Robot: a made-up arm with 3 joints. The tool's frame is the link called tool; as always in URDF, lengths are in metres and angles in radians. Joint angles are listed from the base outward.
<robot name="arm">
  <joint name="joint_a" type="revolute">
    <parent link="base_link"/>
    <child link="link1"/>
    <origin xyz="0 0 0.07"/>
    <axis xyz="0 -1 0"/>
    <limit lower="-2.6" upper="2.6"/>
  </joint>
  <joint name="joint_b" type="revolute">
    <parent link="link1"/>
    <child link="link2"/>
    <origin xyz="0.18 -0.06 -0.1"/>
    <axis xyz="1 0 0"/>
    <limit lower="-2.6" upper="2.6"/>
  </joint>
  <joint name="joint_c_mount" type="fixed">
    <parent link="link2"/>
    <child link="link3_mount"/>
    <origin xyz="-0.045 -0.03 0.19"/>
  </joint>
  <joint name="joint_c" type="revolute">
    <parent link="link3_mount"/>
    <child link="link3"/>
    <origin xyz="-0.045 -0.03 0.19"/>
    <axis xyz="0 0 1"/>
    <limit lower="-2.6" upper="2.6"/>
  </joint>
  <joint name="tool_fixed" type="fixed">
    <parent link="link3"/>
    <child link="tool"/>
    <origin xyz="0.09 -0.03 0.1"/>
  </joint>
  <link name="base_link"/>
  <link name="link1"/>
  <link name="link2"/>
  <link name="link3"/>
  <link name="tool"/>
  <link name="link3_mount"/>
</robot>
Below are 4 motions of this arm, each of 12 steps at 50 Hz.
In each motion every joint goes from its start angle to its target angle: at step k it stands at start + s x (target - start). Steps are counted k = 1, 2, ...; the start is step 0. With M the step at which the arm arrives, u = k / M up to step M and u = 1 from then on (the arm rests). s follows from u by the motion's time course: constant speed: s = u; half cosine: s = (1 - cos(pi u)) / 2; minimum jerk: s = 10 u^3 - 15 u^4 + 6 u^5.
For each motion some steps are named. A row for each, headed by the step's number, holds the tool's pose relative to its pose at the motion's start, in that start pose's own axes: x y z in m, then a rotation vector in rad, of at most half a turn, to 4 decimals.
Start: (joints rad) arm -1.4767 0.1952 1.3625
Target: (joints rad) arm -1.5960 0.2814 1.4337
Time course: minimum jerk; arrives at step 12
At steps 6, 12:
6: -0.0164 -0.0229 -0.0080 0.0654 -0.0313 0.0228
12: -0.0332 -0.0448 -0.0176 0.1290 -0.0649 0.0429

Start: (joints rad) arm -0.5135 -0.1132 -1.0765
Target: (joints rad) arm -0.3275 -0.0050 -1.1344
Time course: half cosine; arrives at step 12
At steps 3, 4, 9, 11, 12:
3: 0.0016 -0.0140 0.0002 0.0314 0.0012 -0.0113
4: 0.0027 -0.0238 0.0001 0.0535 0.0022 -0.0191
9: 0.0086 -0.0801 -0.0051 0.1830 0.0105 -0.0599
11: 0.0098 -0.0919 -0.0072 0.2108 0.0127 -0.0677
12: 0.0099 -0.0935 -0.0075 0.2145 0.0131 -0.0687

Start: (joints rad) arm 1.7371 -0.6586 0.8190
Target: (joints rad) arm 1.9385 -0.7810 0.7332
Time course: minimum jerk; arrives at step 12
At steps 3, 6, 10, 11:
3: -0.0015 0.0062 0.0030 -0.0206 -0.0020 -0.0217
6: -0.0065 0.0302 0.0131 -0.0984 -0.0105 -0.1069
10: -0.0107 0.0579 0.0224 -0.1868 -0.0218 -0.2103
11: -0.0109 0.0597 0.0229 -0.1925 -0.0226 -0.2172

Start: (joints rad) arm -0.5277 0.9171 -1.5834
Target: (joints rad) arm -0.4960 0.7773 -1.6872
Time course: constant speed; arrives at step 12
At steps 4, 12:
4: -0.0241 -0.0044 0.0068 0.0080 -0.0464 -0.0264
12: -0.0730 -0.0145 0.0166 0.0300 -0.1382 -0.0799

